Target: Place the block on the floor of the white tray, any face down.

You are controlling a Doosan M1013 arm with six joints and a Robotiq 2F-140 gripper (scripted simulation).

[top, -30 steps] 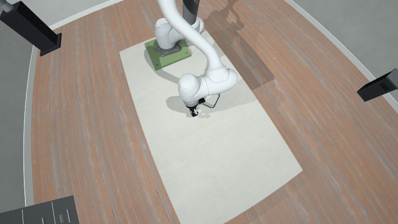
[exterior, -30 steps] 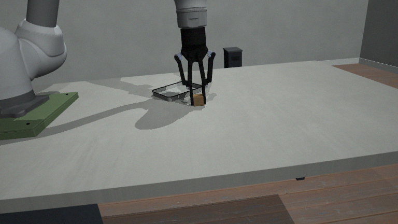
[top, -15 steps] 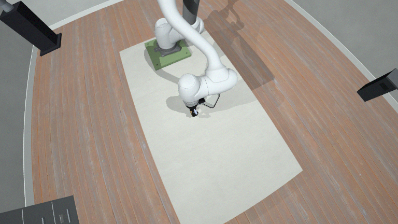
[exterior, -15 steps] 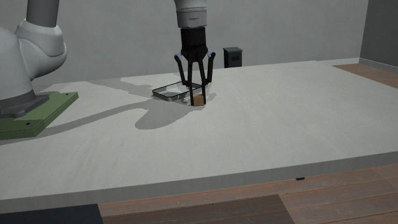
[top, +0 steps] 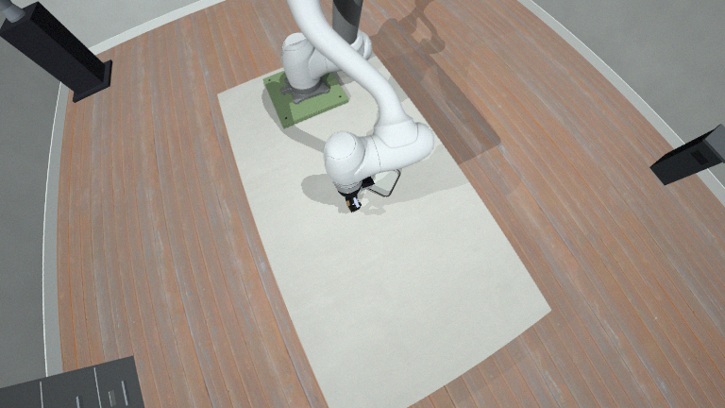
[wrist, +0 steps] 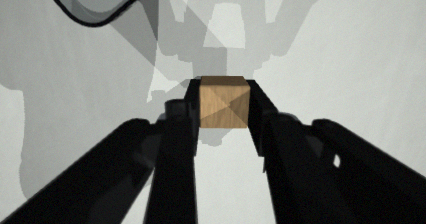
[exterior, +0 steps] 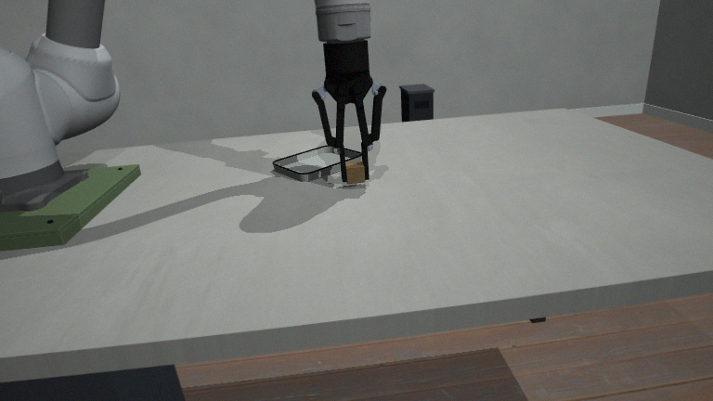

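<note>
The white tray lies 70 mm behind my hand, 140 mm to the left of it and 40 mm below it. Also, from my hand: wooden block 20 mm below.
</note>
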